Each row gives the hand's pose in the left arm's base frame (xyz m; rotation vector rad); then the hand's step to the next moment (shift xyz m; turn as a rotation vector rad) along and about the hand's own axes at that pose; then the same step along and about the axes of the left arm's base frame.
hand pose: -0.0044 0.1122 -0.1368 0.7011 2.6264 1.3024
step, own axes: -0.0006 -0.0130 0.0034 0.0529 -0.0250 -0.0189
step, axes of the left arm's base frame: -0.0029 -0.0046 -0.0123 -0.0614 -0.0024 -0.0030
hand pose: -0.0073 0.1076 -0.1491 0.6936 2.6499 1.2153
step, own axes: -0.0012 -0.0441 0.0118 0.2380 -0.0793 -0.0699
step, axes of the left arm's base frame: -0.0106 -0.0175 -0.0408 -0.2598 0.0184 0.0011
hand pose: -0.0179 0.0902 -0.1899 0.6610 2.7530 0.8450
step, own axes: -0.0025 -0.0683 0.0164 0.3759 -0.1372 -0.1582
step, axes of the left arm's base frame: -0.0175 -0.0436 -0.0523 -0.4289 -0.0030 0.0342
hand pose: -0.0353 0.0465 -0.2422 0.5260 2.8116 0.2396
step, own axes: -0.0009 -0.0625 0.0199 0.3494 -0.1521 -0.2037
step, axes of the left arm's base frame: -0.0140 -0.0556 -0.0318 -0.4234 -0.0317 0.0804
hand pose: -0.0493 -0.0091 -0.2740 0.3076 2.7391 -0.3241
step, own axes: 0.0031 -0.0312 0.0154 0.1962 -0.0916 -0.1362
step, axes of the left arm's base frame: -0.0057 -0.0332 -0.0094 -0.2465 -0.0180 0.0661
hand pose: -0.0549 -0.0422 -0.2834 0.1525 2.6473 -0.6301
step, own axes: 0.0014 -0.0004 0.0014 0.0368 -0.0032 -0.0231
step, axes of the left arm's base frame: -0.0008 -0.0010 -0.0016 -0.0426 0.0080 0.0047
